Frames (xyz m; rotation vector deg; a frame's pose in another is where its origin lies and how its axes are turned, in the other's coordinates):
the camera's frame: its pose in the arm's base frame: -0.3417 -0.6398 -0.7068 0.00 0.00 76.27
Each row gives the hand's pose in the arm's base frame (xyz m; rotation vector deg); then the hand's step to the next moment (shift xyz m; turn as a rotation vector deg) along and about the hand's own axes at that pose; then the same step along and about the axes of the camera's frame.
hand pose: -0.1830 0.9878 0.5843 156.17 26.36 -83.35
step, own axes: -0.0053 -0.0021 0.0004 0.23 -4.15 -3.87
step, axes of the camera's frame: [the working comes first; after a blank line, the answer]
step, axes of the arm's base frame: -0.0037 0.0006 0.0044 2.15 4.62 2.51

-0.0003 0.0037 0.0044 5.00 -1.00 2.51
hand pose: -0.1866 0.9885 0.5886 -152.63 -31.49 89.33
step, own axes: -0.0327 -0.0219 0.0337 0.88 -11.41 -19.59
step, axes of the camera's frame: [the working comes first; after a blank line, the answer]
step, axes of the arm's base frame: -0.0495 0.0050 0.0145 13.61 14.28 11.21

-0.0069 0.0493 0.0145 17.10 -9.83 11.21
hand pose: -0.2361 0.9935 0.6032 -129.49 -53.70 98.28
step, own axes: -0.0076 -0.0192 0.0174 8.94 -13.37 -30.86
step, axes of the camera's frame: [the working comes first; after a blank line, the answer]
step, axes of the arm's base frame: -0.0244 0.0067 0.0095 24.32 23.08 9.32

0.0008 0.0253 0.0095 28.19 -18.15 9.32
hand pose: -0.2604 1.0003 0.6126 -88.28 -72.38 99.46
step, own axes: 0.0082 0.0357 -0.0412 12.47 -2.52 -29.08
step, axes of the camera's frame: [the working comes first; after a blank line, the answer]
step, axes of the arm's base frame: 0.0446 0.0036 -0.0323 24.06 20.61 -1.96

0.0141 -0.0424 -0.0323 25.74 -18.48 -1.96
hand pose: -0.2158 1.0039 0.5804 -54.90 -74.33 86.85
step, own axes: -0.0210 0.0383 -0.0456 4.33 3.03 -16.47
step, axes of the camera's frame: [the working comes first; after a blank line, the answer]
step, axes of the arm's base frame: 0.0439 -0.0085 -0.0446 13.81 8.85 -5.50

0.0022 -0.0446 -0.0446 11.87 -11.32 -5.50
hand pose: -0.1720 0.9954 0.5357 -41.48 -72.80 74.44
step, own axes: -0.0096 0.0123 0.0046 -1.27 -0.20 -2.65
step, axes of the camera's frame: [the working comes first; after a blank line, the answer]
step, axes of the arm's base frame: -0.0060 -0.0077 -0.0130 2.79 -0.58 -0.76

-0.0089 0.0040 -0.0130 0.10 -2.84 -0.76
